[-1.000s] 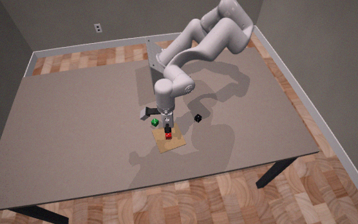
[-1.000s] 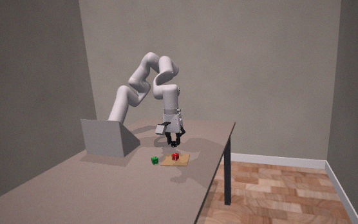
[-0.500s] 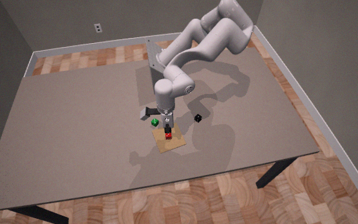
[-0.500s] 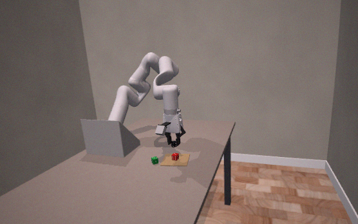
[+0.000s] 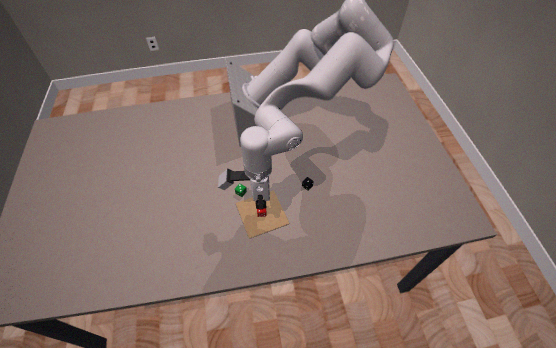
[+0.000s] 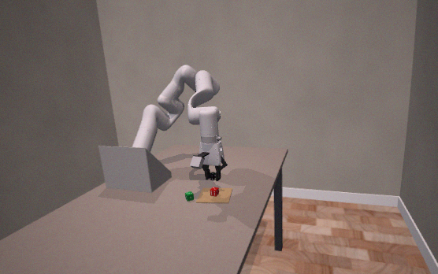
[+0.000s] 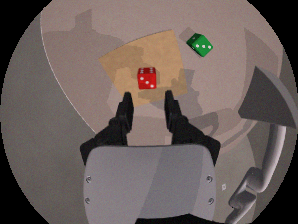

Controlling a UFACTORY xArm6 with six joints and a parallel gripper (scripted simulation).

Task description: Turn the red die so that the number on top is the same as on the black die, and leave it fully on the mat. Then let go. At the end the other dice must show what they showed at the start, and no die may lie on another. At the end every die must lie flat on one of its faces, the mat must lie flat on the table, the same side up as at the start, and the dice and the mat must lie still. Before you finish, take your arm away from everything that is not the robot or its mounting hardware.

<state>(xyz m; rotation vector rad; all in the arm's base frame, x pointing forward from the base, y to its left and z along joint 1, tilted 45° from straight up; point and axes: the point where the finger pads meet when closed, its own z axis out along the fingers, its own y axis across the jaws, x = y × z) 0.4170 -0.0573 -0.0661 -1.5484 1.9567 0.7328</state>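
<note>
Now: the red die 80 mm below my hand. From my hand the other things lie so: black die 180 mm to the left, 80 mm below, 60 mm behind; green die 100 mm behind, 80 mm below, 50 mm to the right; tan mat 90 mm below.
</note>
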